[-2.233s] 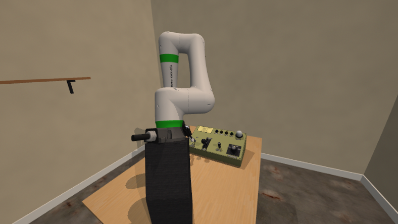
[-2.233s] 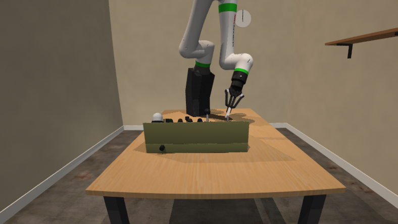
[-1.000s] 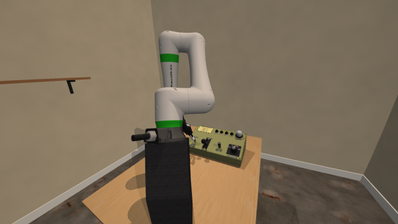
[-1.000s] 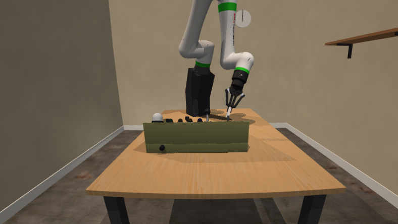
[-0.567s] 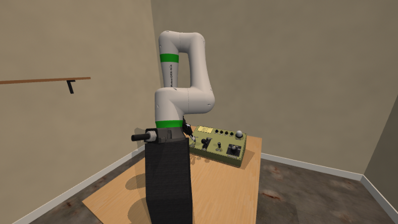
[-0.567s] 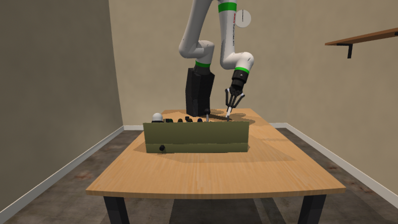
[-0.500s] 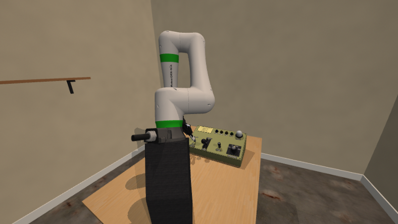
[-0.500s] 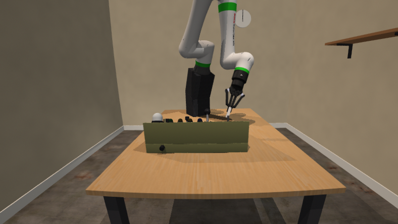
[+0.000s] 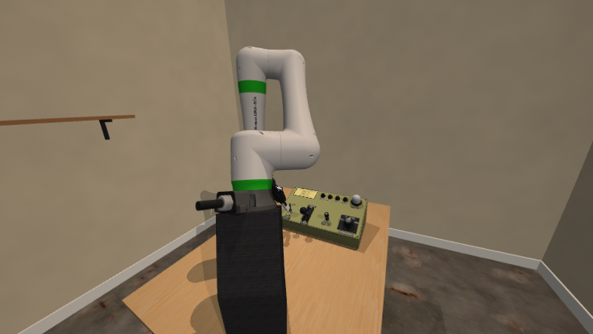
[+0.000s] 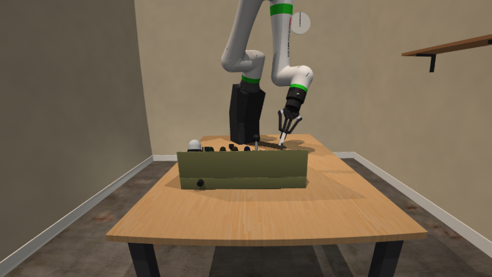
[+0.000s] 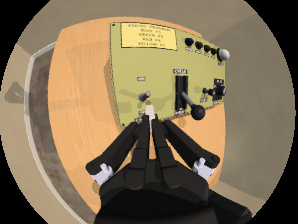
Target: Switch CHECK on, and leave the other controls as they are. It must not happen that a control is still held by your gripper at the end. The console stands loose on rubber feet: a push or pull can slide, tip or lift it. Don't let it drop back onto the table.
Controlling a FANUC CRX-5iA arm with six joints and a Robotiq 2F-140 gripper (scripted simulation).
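My hand is 4 cm short of the toggle and 3 cm above it. Also, from my hand: black lever: 3 cm ahead, 12 cm to the right, 2 cm below; then console: 9 cm ahead, 18 cm to the right, 5 cm below.
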